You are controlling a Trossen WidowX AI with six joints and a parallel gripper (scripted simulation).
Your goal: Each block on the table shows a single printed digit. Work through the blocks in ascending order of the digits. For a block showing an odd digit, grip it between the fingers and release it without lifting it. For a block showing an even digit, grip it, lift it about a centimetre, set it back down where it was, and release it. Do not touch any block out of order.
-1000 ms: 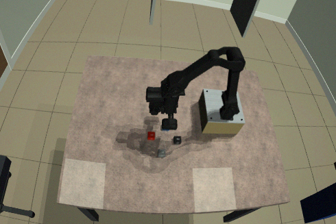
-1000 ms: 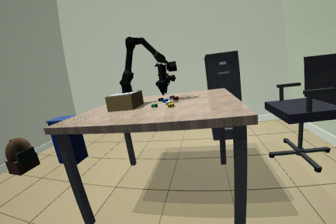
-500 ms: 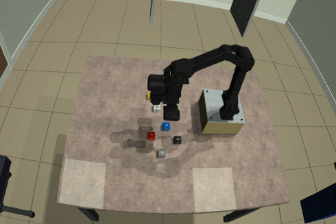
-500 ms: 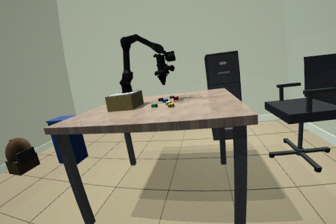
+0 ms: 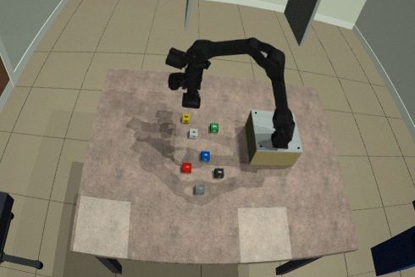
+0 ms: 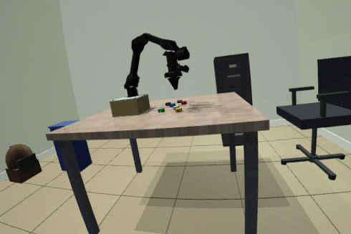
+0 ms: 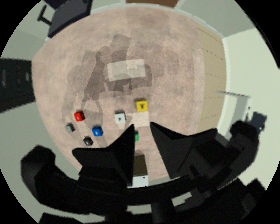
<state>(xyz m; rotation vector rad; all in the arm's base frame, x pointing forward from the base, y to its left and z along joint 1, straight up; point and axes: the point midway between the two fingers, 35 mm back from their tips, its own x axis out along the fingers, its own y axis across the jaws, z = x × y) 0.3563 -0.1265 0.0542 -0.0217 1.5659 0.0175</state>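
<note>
Right now the yellow block is 120 mm below my gripper tip and 10 mm to the right of it. Also, from my gripper tip: white block: 120 mm below, 60 mm to the left, 30 mm behind; then blue block: 160 mm to the left, 120 mm below, 80 mm behind; then green block: 120 mm below, 120 mm behind, 20 mm to the left.
</note>
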